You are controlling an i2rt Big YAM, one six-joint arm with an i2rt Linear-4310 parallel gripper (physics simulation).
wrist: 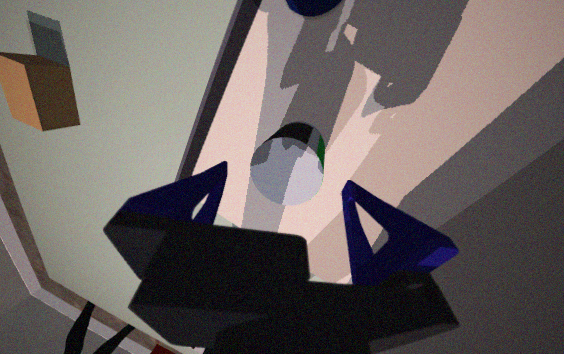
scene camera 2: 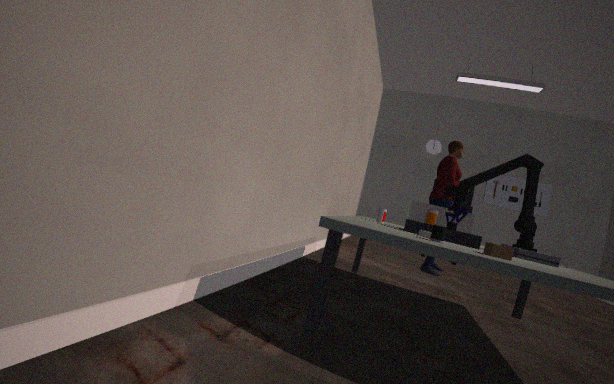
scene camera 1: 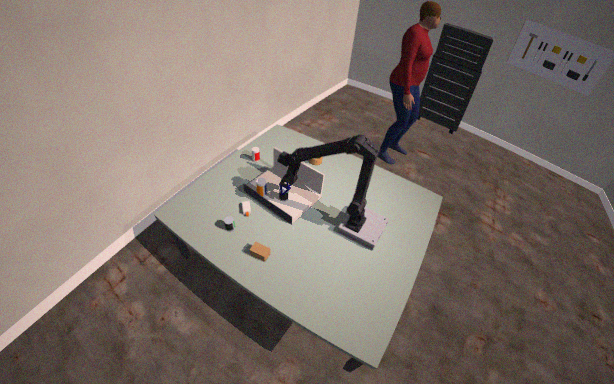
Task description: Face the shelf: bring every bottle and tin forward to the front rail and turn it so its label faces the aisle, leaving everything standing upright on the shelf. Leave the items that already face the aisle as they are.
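Seen in the pictures: gripper, between the fingertips: (wrist: pixel 287 177) (scene camera 2: pixel 452 223) (scene camera 1: pixel 284 190); arm's base, origin of its link: (scene camera 2: pixel 523 249) (scene camera 1: pixel 355 222).
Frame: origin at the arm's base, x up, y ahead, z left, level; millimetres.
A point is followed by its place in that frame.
Note:
The shelf (scene camera 1: pixel 306 201) {x -16, y 325, z 11 mm} has a pale floor and a dark front rail (scene camera 1: pixel 270 205) {x -12, y 479, z 167 mm} (scene camera 2: pixel 467 238) {x -13, y 384, z 177 mm} (wrist: pixel 214 92) {x 4, y 467, z 165 mm}. A black tin (scene camera 1: pixel 283 196) {x 28, y 438, z 93 mm} (wrist: pixel 295 172) {x 54, y 457, z 63 mm} with a grey top stands upright on it, apart from the rail; its green label patch shows on the side away from the rail. A bottle (scene camera 1: pixel 260 188) {x 62, y 567, z 148 mm} (scene camera 2: pixel 431 218) {x 46, y 584, z 151 mm} stands near the rail, orange towards the rail side and dark blue behind; the dark blue part of the bottle (wrist: pixel 314 6) {x 14, y 556, z 106 mm} shows at the wrist view's top edge. My gripper (scene camera 1: pixel 284 189) {x 47, y 447, z 66 mm} (scene camera 2: pixel 456 216) {x 47, y 447, z 66 mm} (wrist: pixel 287 177) {x 47, y 447, z 66 mm} is open above the black tin, one finger towards each side.
On the table (scene camera 1: pixel 320 280) {x -54, y -6, z 400 mm} outside the shelf are a red-and-white can (scene camera 1: pixel 256 154) {x 14, y 841, z -138 mm} (scene camera 2: pixel 384 216) {x -5, y 842, z -138 mm}, a white item with an orange end (scene camera 1: pixel 245 208) {x -26, y 592, z 266 mm}, a dark tin (scene camera 1: pixel 229 223) {x 15, y 565, z 428 mm} and a tan block (scene camera 1: pixel 260 251) {x -3, y 324, z 458 mm} (scene camera 2: pixel 498 250) {x -25, y 350, z 481 mm} (wrist: pixel 52 95) {x -25, y 345, z 419 mm}. The shelf's back panel (scene camera 1: pixel 312 179) {x 65, y 359, z -100 mm} stands behind my gripper.

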